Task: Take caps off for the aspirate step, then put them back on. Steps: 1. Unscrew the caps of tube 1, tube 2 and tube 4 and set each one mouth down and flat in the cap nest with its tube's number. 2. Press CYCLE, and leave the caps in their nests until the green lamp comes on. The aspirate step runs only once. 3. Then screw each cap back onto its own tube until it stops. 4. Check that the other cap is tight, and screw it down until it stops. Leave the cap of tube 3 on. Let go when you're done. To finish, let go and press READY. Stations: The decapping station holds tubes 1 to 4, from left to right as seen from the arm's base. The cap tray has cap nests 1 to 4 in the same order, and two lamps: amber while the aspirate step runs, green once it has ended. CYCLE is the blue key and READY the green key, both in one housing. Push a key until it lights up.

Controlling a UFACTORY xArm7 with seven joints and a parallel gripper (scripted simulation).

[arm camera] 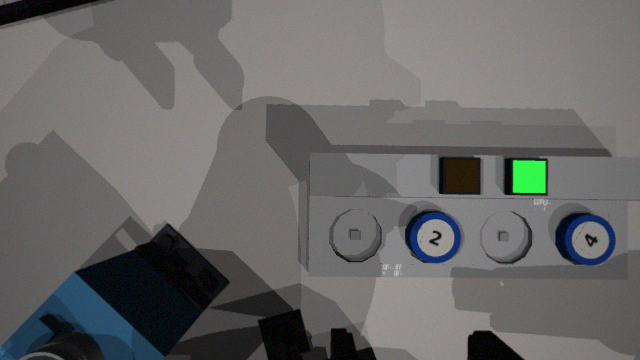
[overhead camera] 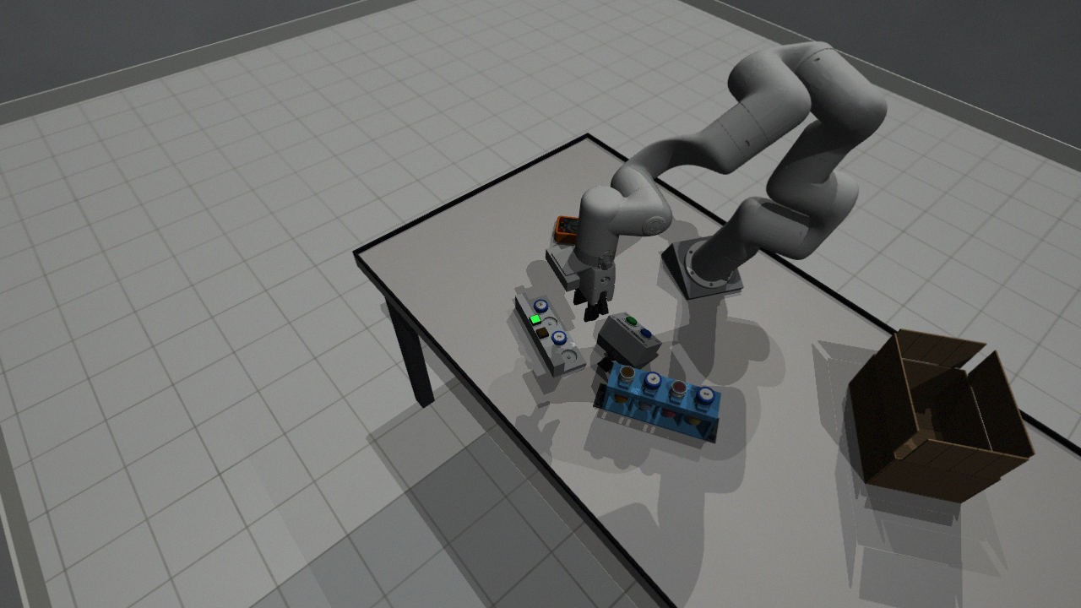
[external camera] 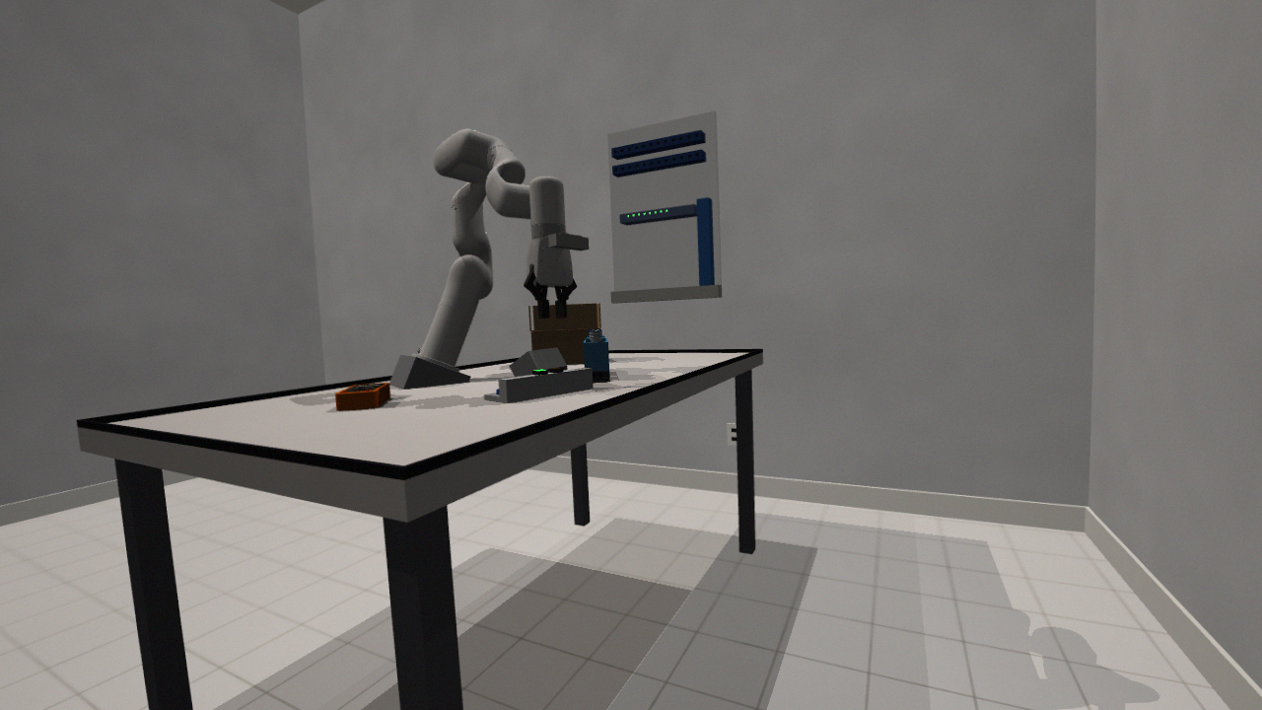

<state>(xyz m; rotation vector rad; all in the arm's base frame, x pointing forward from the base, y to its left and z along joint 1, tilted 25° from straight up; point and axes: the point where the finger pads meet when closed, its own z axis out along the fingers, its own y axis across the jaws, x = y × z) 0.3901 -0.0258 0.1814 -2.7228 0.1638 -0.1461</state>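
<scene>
Now: hand 16 cm above the cap 2, 5 cm to the left of it and 3 cm short of it. Also, from my hand: blue key (13 cm behind, 11 cm below, 6 cm to the left); key housing (12 cm below, 11 cm behind, 4 cm to the left); green key (12 cm behind, 11 cm below, 2 cm to the left).
</scene>
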